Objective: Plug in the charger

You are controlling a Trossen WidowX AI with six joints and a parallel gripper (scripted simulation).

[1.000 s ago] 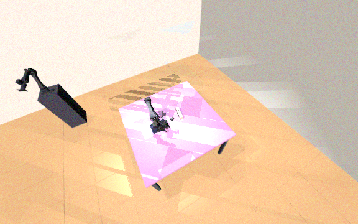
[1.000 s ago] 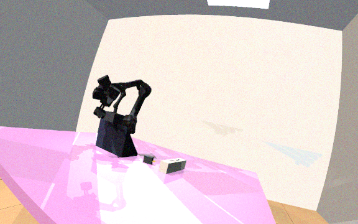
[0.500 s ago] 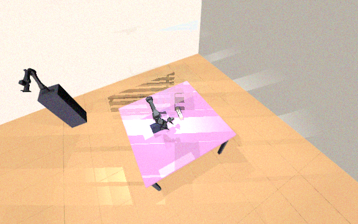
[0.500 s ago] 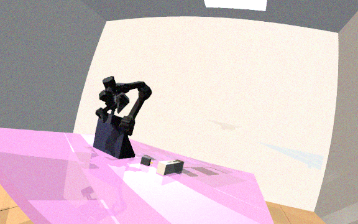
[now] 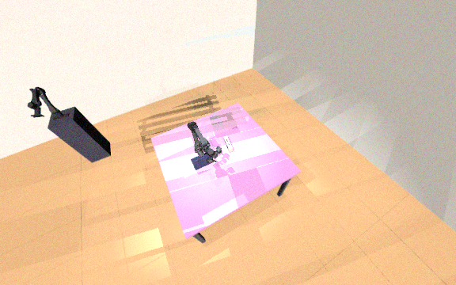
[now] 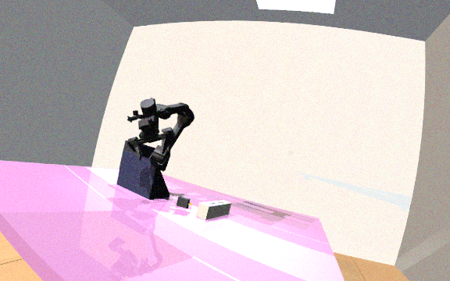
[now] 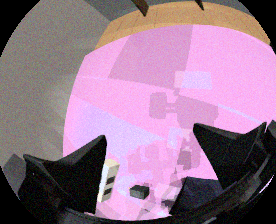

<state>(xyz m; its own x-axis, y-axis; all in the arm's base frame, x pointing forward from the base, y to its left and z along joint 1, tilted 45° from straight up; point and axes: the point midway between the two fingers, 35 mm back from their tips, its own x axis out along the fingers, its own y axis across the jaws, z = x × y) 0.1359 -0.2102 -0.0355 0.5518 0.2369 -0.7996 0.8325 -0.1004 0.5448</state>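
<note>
Now: gripper tip 7 cm short of the two-prong charger, 21 cm to the right of it and 17 cm above it.
</note>
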